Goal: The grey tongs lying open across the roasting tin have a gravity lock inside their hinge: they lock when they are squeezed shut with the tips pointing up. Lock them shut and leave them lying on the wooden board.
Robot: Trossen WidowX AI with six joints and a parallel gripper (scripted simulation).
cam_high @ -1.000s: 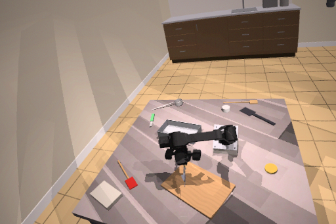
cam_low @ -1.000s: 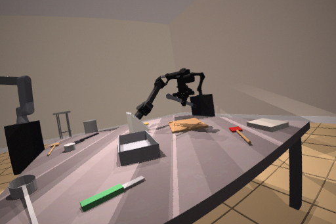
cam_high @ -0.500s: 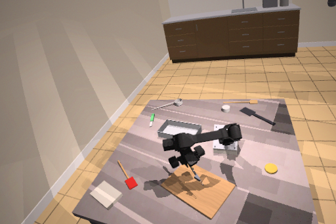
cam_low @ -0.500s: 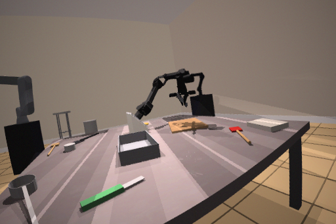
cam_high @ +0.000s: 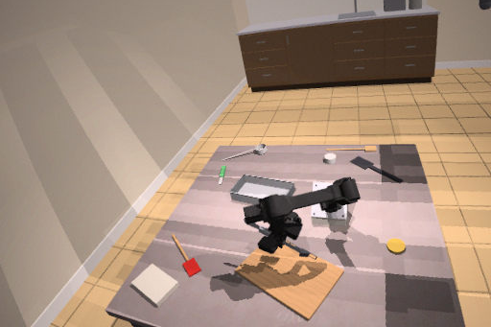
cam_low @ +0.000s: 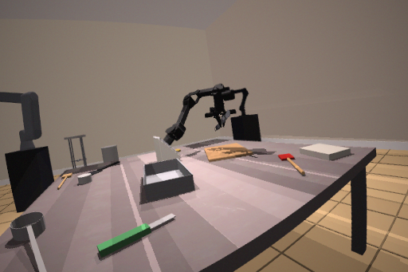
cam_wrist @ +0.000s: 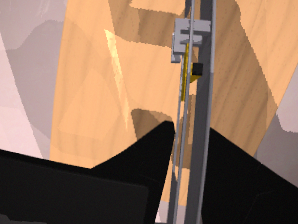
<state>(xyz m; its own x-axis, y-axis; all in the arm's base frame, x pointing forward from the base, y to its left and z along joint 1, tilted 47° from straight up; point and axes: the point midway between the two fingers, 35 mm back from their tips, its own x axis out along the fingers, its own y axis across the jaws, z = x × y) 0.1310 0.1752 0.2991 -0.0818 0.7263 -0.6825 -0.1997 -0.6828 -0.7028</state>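
The wooden board is 150 mm below my gripper tip and 10 mm behind it. From my gripper tip the other things lie so: yellow disc: 400 mm behind, 220 mm to the right, 150 mm below; then red spatula: 450 mm ahead, 150 mm below, 60 mm to the left; then grey roasting tin: 430 mm to the right, 270 mm ahead, 130 mm below.
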